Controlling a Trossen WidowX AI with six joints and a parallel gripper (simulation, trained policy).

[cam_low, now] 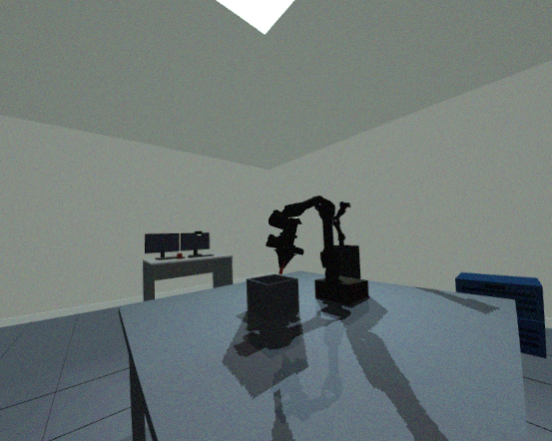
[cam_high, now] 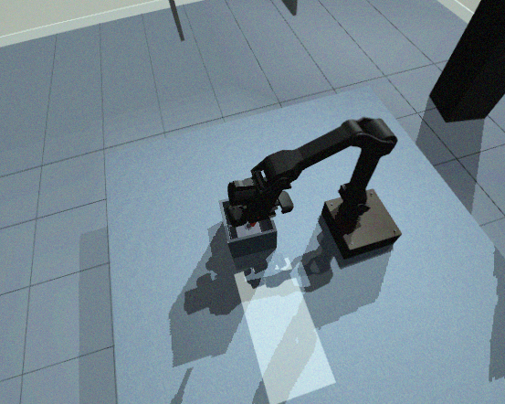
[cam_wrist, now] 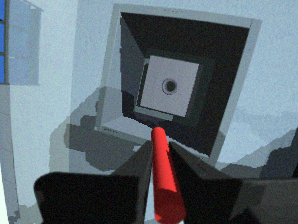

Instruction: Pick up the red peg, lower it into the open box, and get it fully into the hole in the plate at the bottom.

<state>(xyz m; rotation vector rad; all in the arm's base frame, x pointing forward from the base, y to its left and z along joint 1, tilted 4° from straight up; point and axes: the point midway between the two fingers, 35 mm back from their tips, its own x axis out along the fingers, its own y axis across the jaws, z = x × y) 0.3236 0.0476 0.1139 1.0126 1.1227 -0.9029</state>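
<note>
Now: the grey plate 20 mm ahead of my gripper tip, 50 mm to the right of it and 140 mm below it. From my gripper tip the other things lie so: red peg (10 mm above).
</note>
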